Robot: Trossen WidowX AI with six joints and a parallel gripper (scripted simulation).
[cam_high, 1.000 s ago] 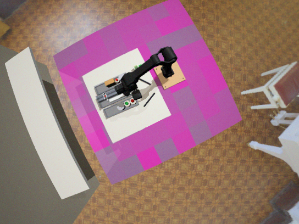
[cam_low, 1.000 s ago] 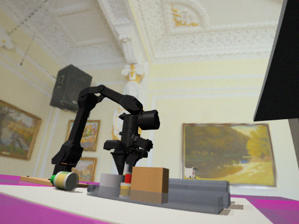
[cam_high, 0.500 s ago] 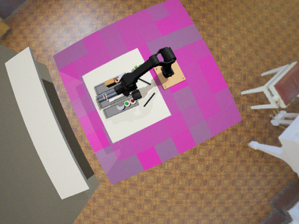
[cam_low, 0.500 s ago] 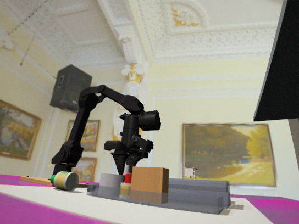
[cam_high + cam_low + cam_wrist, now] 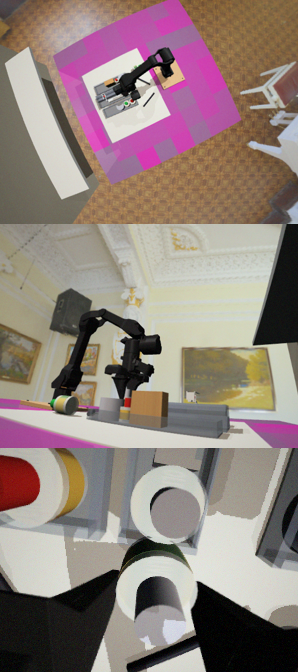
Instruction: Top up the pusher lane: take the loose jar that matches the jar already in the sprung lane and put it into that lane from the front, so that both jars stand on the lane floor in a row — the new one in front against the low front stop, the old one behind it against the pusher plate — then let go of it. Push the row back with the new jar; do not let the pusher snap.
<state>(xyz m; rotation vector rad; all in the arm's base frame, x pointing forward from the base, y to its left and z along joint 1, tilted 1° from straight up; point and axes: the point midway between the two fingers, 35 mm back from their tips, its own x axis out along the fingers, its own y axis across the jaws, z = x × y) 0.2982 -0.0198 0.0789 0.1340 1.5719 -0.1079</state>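
The grey shelf unit lies 180 mm ahead of my gripper tip, 50 mm to the right of it and 30 mm below it. Round my gripper tip: tan box: 130 mm ahead, 150 mm to the right, 10 mm below.
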